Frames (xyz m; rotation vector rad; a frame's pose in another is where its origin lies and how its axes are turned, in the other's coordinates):
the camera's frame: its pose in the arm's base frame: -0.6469 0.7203 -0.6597 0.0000 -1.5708 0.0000
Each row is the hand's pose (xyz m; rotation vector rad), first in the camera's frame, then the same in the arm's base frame.
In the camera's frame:
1: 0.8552 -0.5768 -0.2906 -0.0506 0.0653 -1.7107
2: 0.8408 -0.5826 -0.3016 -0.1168 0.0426 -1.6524
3: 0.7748 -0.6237 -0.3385 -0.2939 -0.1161 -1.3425
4: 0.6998 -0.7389 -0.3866 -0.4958 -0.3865 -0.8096
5: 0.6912 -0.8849 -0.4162 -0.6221 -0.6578 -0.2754
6: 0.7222 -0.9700 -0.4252 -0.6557 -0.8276 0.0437
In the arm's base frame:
1: -0.3563 0.1435 0.1955 1.2612 -1.0789 -1.3381
2: -0.3453 0.1377 0.1811 1.1723 -1.1278 -1.3506
3: -0.3084 0.0966 0.1151 0.8244 -1.4062 -1.2866
4: -0.2603 -0.0186 0.0401 0.2584 -1.8180 -1.0747
5: -0.2307 -0.1646 0.0315 -0.2979 -2.1535 -0.7712
6: -0.2217 -0.2497 0.0625 -0.6166 -2.3257 -0.5396

